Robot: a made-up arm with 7 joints.
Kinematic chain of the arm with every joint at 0, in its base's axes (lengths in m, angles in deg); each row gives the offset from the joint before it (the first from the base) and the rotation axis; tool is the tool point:
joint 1: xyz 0 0.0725 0 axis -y
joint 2: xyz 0 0.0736 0 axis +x
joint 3: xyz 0 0 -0.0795 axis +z
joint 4: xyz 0 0 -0.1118 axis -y
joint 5: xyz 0 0 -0.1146 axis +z
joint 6: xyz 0 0 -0.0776 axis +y
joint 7: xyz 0 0 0 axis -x
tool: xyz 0 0 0
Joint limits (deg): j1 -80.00..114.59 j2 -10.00..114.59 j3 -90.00..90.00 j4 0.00..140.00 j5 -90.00..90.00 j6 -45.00..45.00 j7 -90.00..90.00
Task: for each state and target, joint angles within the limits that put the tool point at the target. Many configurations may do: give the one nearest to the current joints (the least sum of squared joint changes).
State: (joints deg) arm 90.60 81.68 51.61 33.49 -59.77 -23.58 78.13
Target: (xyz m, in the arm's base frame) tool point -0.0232 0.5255 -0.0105
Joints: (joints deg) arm 114.35 86.36 90.00 14.92 -59.77 -23.58 78.13
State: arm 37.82 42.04 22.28 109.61 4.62 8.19 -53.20
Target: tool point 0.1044 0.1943 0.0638
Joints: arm 39.44 40.57 11.90 139.89 4.62 8.19 -53.20
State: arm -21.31 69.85 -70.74 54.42 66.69 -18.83 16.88
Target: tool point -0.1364 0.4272 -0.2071
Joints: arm -37.74 60.54 -76.21 24.38 66.69 -18.83 16.88
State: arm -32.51 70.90 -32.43 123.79 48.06 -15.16 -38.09
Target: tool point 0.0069 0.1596 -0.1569
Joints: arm -40.29 63.18 -42.19 131.46 48.06 -15.16 -38.09
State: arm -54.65 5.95 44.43 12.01 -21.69 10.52 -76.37
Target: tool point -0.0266 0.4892 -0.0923
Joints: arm -53.50 57.76 63.78 43.42 -21.69 10.52 -76.37
